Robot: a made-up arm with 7 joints. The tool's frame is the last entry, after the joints.
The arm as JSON. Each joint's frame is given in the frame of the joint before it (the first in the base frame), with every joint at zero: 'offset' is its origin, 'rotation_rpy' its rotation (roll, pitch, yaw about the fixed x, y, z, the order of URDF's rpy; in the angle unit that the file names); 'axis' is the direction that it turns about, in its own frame. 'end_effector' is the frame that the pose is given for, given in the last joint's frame.
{
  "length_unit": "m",
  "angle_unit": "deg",
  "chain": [
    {
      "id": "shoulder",
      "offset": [
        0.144,
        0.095,
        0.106
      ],
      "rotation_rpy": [
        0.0,
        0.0,
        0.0
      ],
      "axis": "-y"
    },
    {
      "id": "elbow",
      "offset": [
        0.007,
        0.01,
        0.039
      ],
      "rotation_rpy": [
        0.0,
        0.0,
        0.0
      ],
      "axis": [
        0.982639,
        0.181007,
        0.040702
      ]
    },
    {
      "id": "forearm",
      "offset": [
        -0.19,
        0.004,
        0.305
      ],
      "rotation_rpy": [
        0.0,
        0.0,
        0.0
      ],
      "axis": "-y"
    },
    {
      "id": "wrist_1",
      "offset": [
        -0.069,
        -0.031,
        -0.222
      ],
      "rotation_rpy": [
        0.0,
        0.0,
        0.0
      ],
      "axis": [
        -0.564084,
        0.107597,
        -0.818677
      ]
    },
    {
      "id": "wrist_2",
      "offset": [
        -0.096,
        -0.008,
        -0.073
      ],
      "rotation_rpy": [
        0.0,
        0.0,
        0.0
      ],
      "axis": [
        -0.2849,
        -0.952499,
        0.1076
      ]
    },
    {
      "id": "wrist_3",
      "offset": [
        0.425,
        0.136,
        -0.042
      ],
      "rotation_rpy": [
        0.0,
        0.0,
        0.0
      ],
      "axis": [
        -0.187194,
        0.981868,
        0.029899
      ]
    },
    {
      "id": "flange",
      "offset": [
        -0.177,
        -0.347,
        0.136
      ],
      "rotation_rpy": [
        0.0,
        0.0,
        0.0
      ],
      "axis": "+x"
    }
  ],
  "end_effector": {
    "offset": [
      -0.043,
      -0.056,
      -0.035
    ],
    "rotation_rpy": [
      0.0,
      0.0,
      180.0
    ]
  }
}
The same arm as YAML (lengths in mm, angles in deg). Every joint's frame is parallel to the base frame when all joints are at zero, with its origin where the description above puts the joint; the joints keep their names.
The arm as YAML. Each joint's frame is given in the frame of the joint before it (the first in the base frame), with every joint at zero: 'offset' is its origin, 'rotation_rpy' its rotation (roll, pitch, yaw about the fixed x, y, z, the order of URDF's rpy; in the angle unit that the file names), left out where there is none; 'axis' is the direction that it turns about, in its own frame. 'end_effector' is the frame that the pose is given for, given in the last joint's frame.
length_unit: mm
angle_unit: deg
chain:
  - id: shoulder
    offset: [144.0, 95.0, 106.0]
    axis: [0.0, -1.0, 0.0]
  - id: elbow
    offset: [7.0, 10.0, 39.0]
    axis: [0.982639, 0.181007, 0.040702]
  - id: forearm
    offset: [-190.0, 4.0, 305.0]
    axis: [0.0, -1.0, 0.0]
  - id: wrist_1
    offset: [-69.0, -31.0, -222.0]
    axis: [-0.564084, 0.107597, -0.818677]
  - id: wrist_2
    offset: [-96.0, -8.0, -73.0]
    axis: [-0.2849, -0.952499, 0.1076]
  - id: wrist_3
    offset: [425.0, 136.0, -42.0]
    axis: [-0.187194, 0.981868, 0.029899]
  - id: flange
    offset: [-177.0, -347.0, 136.0]
    axis: [1.0, 0.0, 0.0]
end_effector:
  offset: [-43.0, -56.0, -35.0]
  rotation_rpy: [0.0, 0.0, 180.0]

